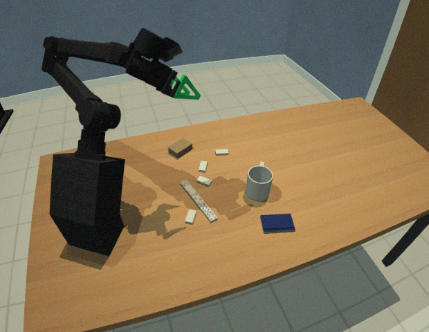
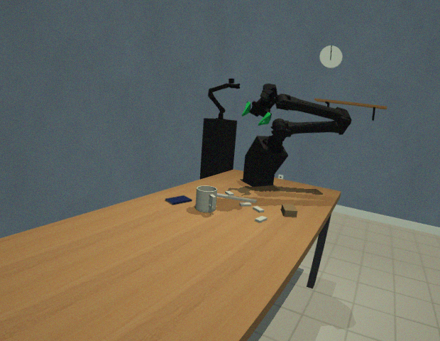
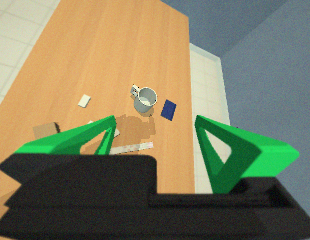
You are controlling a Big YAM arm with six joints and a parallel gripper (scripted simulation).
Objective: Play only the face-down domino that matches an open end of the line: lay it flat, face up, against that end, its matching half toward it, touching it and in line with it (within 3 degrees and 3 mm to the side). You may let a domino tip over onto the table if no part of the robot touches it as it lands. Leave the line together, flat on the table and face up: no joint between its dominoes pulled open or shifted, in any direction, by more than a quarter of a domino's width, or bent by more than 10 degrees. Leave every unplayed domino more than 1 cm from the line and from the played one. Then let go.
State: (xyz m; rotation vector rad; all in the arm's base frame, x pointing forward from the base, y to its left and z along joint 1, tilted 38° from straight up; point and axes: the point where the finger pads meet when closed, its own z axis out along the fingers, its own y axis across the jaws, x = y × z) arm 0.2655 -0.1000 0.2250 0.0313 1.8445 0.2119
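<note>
My gripper is now 42 cm above the grey tile, 20 cm to the right of it and 15 cm short of it. From my hand the other things lie so: brown block: 41 cm below, 25 cm to the left, 3 cm behind.
</note>
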